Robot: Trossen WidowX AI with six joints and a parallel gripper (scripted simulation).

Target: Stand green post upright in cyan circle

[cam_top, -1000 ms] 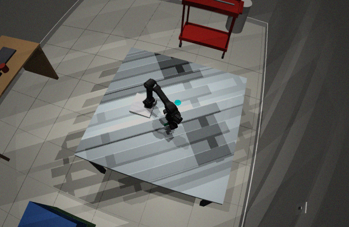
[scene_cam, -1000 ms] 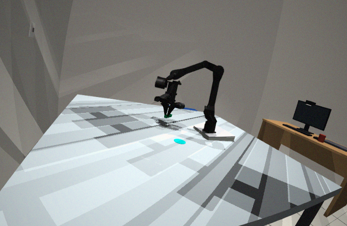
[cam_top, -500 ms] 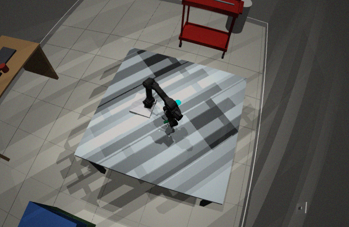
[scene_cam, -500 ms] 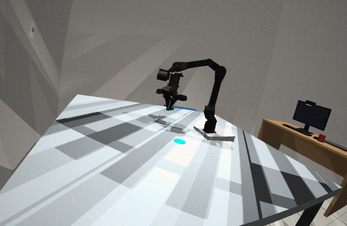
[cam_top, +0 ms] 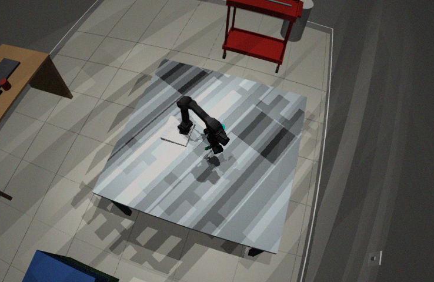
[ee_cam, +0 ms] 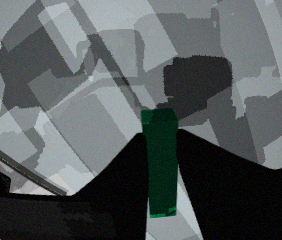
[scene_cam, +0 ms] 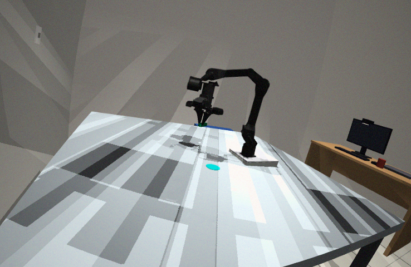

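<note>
Right now the cyan circle is 230 mm to the left of my gripper tip, 120 mm below it and 30 mm ahead of it. From my gripper tip the other things lie so: green post: 20 mm behind, 10 mm to the right.
</note>
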